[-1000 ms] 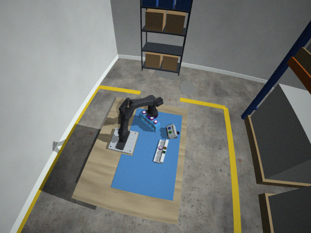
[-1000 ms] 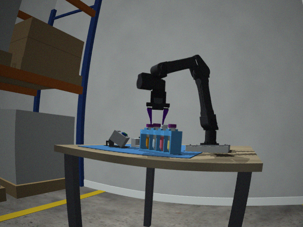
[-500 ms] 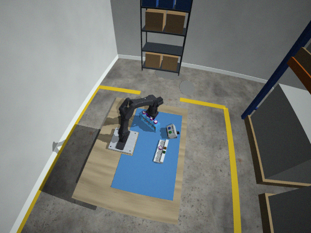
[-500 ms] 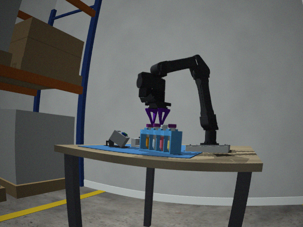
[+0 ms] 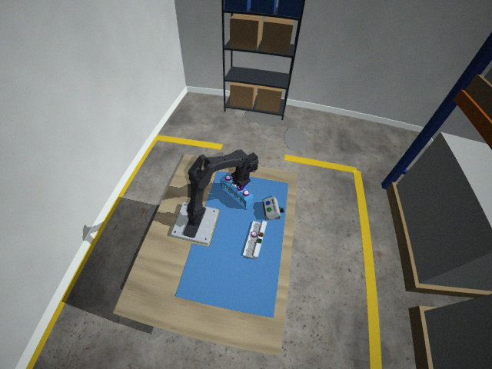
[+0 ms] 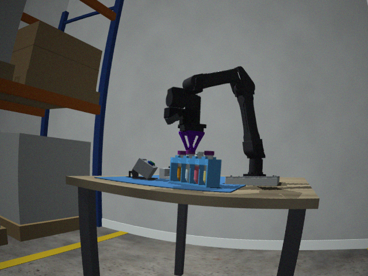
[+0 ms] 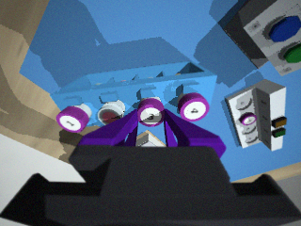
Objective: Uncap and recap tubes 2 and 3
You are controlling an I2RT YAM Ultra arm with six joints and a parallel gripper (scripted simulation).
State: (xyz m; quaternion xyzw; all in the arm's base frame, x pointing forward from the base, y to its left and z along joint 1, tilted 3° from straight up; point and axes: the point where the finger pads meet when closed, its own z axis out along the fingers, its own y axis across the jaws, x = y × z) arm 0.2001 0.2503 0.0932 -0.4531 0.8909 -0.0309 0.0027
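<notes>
Right now the green key is 20 cm ahead of my hand, 7 cm to the right of it and 6 cm below it. The rest, counted from my hand: grey key desk: 20 cm ahead, 7 cm below, 5 cm to the right; blue key: 18 cm ahead, 6 cm below, 3 cm to the right.
</notes>
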